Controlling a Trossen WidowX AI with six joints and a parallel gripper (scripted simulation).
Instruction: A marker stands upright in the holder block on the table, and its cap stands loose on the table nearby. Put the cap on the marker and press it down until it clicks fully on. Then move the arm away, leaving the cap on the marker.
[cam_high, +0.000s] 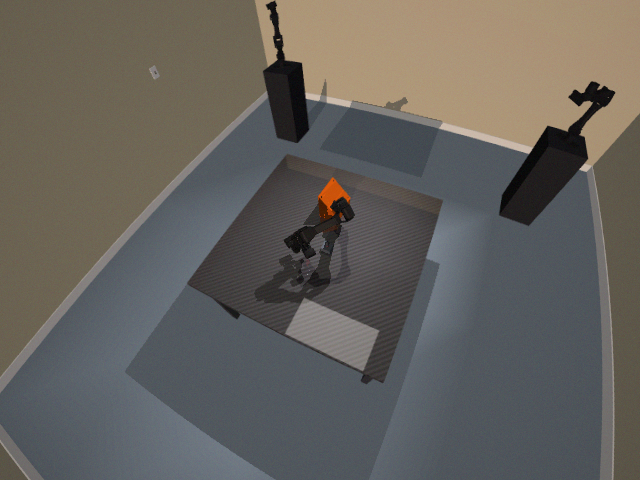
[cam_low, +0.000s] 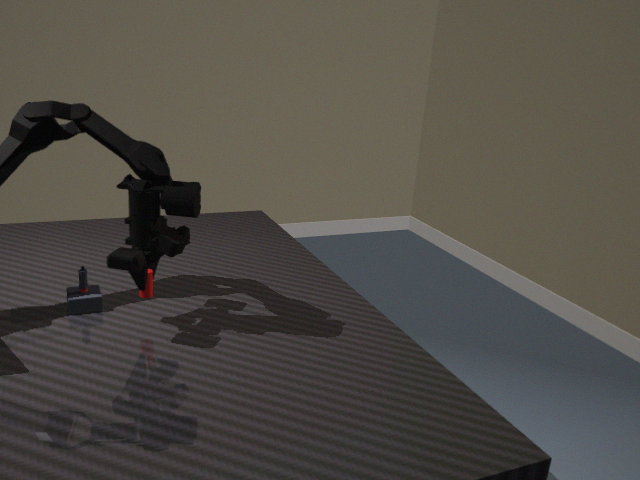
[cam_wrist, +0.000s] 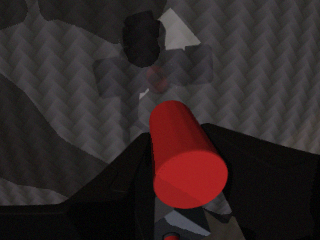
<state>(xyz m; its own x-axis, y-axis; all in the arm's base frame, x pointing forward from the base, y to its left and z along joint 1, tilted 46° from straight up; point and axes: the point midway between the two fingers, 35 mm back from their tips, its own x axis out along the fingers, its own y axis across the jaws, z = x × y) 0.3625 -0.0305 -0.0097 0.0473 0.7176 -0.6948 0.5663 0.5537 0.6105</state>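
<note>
Right now the marker is 110 mm behind my gripper tip, 90 mm to the left of it and 10 mm below it. From my gripper tip the other things lie so: red cap: 10 mm above; then grey holder block: 110 mm behind, 90 mm to the left, 50 mm below.
</note>
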